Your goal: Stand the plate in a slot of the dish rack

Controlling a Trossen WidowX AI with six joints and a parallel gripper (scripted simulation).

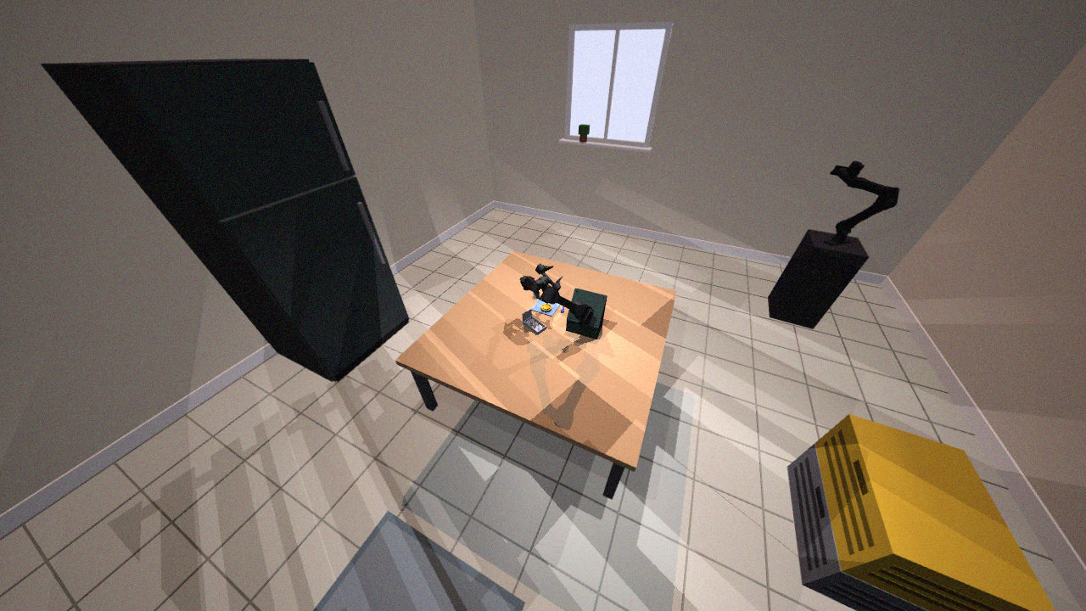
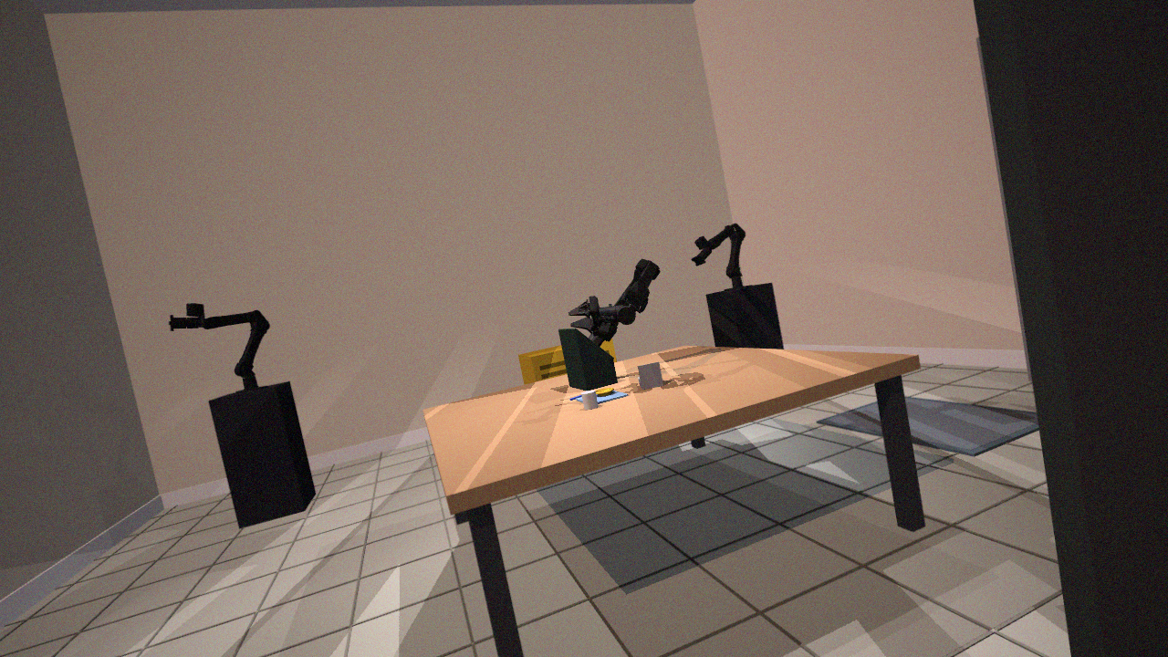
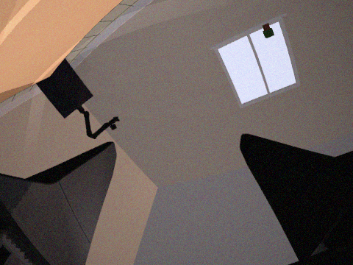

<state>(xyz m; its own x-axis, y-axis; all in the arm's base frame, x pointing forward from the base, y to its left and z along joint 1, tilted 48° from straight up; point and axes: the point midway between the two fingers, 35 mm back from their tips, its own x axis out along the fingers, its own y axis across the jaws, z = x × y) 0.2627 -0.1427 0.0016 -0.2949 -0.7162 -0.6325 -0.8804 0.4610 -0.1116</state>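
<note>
Right now the yellow plate is 50 mm ahead of my gripper tip, 60 mm to the left of it and 260 mm below it. The rest, counted from my gripper tip: blue mat (60 mm ahead, 40 mm to the left, 270 mm below); grey dish rack (40 mm ahead, 230 mm to the left, 250 mm below).
</note>
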